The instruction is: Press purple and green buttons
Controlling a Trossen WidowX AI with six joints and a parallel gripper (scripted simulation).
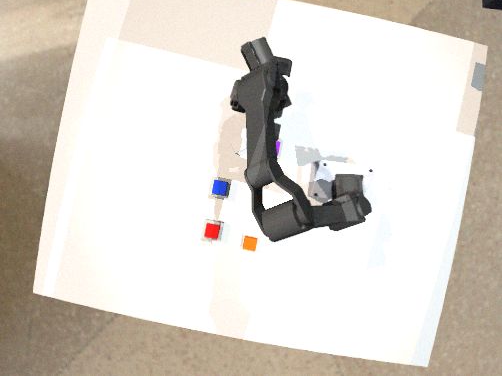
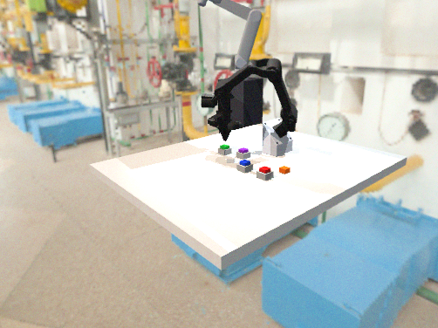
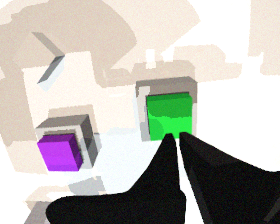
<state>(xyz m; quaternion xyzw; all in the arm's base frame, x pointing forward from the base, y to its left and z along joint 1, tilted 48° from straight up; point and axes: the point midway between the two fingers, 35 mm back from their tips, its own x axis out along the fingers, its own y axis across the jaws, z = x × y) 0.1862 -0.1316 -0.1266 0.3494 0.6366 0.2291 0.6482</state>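
The green button is 3 cm below my gripper tip. The rest, counted from my gripper tip: blue button (12 cm ahead, 21 cm to the left, 3 cm below); then purple button (1 cm behind, 10 cm to the left, 3 cm below); then red button (13 cm ahead, 31 cm to the left, 3 cm below).
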